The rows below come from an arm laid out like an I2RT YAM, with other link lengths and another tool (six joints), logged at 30 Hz.
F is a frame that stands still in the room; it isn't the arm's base.
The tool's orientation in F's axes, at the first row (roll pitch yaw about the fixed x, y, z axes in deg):
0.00 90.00 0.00
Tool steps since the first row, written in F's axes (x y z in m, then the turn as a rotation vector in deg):
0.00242 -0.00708 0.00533 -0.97 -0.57 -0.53
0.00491 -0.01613 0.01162 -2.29 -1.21 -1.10
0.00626 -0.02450 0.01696 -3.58 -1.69 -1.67
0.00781 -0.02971 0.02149 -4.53 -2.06 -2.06
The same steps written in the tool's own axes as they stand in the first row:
-0.00533 -0.00708 0.00242 0.53 -0.57 -0.97
-0.01162 -0.01613 0.00491 1.10 -1.21 -2.29
-0.01696 -0.02450 0.00626 1.67 -1.69 -3.58
-0.02149 -0.02971 0.00781 2.06 -2.06 -4.53

